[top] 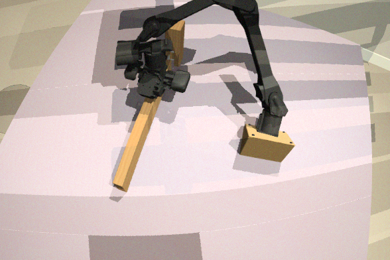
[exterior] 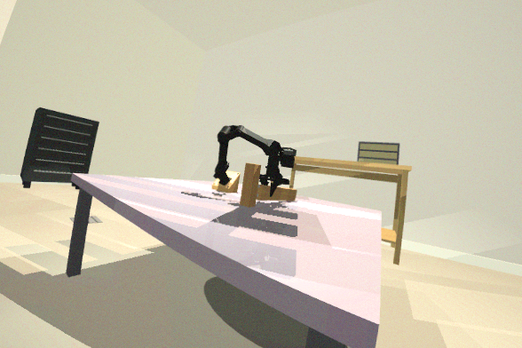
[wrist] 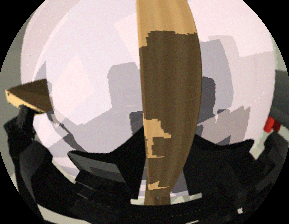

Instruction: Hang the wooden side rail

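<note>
My gripper tip is 10 mm short of the headboard post, 160 mm to the left of it and 40 mm below it.
</note>
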